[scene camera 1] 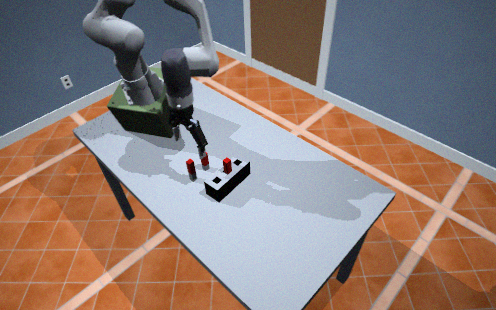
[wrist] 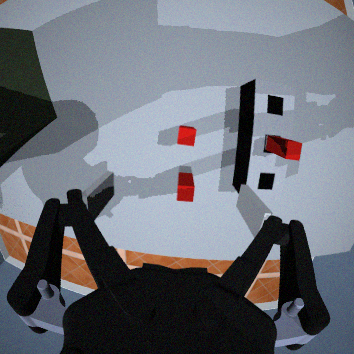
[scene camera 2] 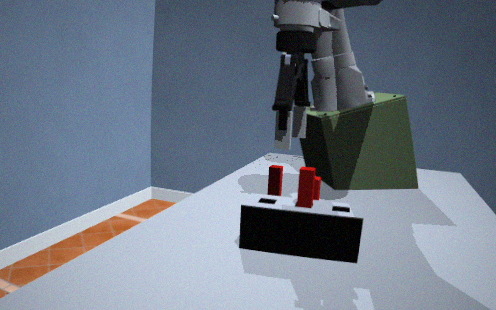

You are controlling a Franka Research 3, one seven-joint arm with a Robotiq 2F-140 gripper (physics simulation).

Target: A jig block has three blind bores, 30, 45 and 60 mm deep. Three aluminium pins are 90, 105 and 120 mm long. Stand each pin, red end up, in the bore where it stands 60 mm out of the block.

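The jig block (scene camera 1: 228,186) (scene camera 2: 300,231) (wrist: 245,135) stands on the table, dark-sided with a pale top. One red-topped pin (scene camera 1: 227,165) (scene camera 2: 306,186) (wrist: 285,147) stands in its middle bore; both end bores are empty. Two other pins stand upright on the table on the base side of the block, red ends up: a near pin (scene camera 1: 190,167) (scene camera 2: 275,180) (wrist: 185,188) and a far pin (scene camera 1: 205,160) (scene camera 2: 317,188) (wrist: 187,136). My gripper (scene camera 1: 189,145) (scene camera 2: 291,142) (wrist: 176,189) is wide open and empty, above the level of the pins. In the wrist view the near pin shows between its fingers.
The green robot base (scene camera 1: 142,117) (scene camera 2: 380,145) (wrist: 22,80) stands at the table's back end, beyond the loose pins. The table (scene camera 1: 225,240) (scene camera 2: 175,265) carries shadows of the arm. The two loose pins stand close together, a short distance from the block.
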